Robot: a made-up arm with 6 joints. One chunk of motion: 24 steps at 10 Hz.
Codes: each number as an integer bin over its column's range. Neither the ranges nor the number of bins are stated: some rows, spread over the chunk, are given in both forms.
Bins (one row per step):
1: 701 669 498 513 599 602
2: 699 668 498 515 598 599
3: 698 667 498 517 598 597
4: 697 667 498 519 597 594
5: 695 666 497 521 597 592
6: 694 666 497 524 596 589
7: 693 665 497 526 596 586
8: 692 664 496 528 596 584
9: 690 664 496 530 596 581
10: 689 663 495 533 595 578
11: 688 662 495 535 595 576
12: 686 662 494 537 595 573
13: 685 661 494 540 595 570
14: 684 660 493 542 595 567
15: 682 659 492 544 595 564
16: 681 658 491 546 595 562
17: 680 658 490 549 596 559
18: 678 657 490 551 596 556
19: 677 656 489 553 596 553
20: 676 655 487 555 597 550
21: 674 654 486 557 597 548
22: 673 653 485 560 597 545
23: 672 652 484 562 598 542
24: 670 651 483 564 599 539
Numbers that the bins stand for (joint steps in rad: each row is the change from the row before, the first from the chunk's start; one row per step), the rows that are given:
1: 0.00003 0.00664 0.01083 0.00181 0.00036 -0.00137
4: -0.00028 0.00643 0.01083 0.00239 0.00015 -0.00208
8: -0.00066 0.00613 0.01060 0.00327 0.00005 -0.00297
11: -0.00097 0.00593 0.01049 0.00395 -0.00006 -0.00368
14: -0.00128 0.00573 0.01026 0.00463 -0.00006 -0.00449
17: -0.00159 0.00552 0.00992 0.00531 0.00005 -0.00520
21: -0.00205 0.00512 0.00946 0.00608 0.00015 -0.00618
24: -0.00236 0.00482 0.00912 0.00676 0.00036 -0.00698
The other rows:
2: -0.00012 0.00654 0.01083 0.00201 0.00025 -0.00164
3: -0.00020 0.00643 0.01083 0.00220 0.00025 -0.00181
5: -0.00043 0.00633 0.01071 0.00259 0.00015 -0.00226
6: -0.00051 0.00633 0.01071 0.00288 0.00005 -0.00253
7: -0.00059 0.00623 0.01071 0.00307 0.00005 -0.00279
9: -0.00082 0.00613 0.01060 0.00346 0.00005 -0.00324
10: -0.00089 0.00603 0.01049 0.00375 -0.00006 -0.00351
12: -0.00113 0.00593 0.01037 0.00414 -0.00006 -0.00395
13: -0.00120 0.00583 0.01037 0.00443 -0.00006 -0.00422
15: -0.00143 0.00563 0.01014 0.00482 -0.00006 -0.00475
16: -0.00151 0.00552 0.01003 0.00502 -0.00006 -0.00493
18: -0.00174 0.00542 0.00992 0.00550 0.00005 -0.00547
19: -0.00182 0.00532 0.00980 0.00569 0.00005 -0.00573
20: -0.00190 0.00522 0.00957 0.00589 0.00015 -0.00600
22: -0.00213 0.00502 0.00935 0.00637 0.00015 -0.00645
23: -0.00220 0.00492 0.00923 0.00657 0.00025 -0.00671

